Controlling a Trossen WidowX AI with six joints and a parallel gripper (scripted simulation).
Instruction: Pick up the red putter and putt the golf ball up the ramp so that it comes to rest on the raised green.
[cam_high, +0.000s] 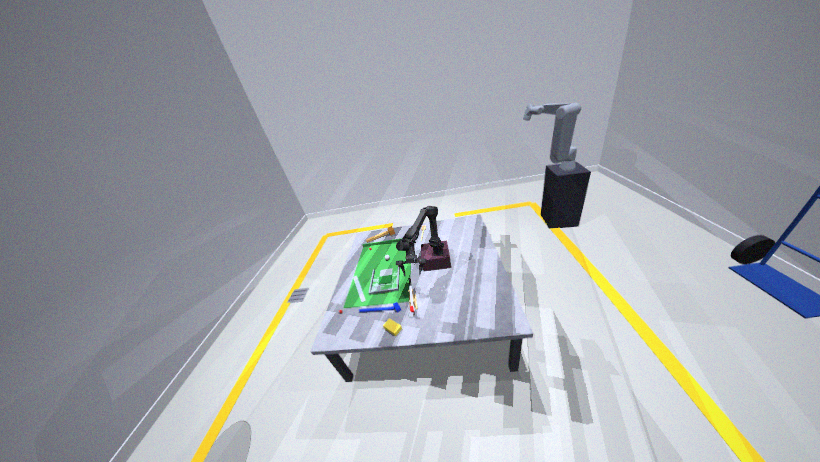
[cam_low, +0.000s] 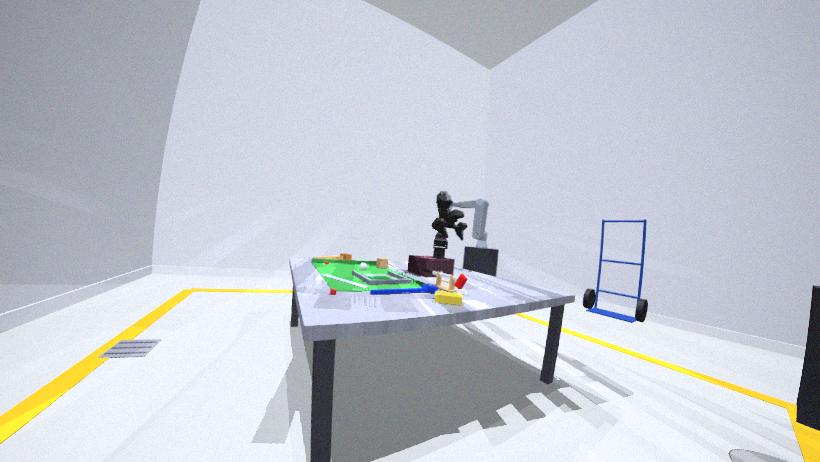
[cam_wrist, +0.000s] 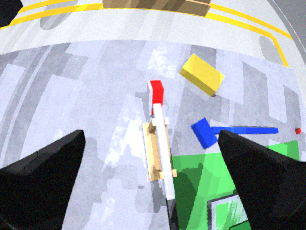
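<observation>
My gripper tip is now 40 mm short of the wooden stand, 10 mm to the right of it and 200 mm above it. Also, from my gripper tip: blue putter (260 mm ahead, 60 mm to the left, 220 mm below); yellow block (140 mm ahead, 200 mm to the left, 220 mm below); grey-framed platform (290 mm ahead, 190 mm to the right, 230 mm below).
</observation>
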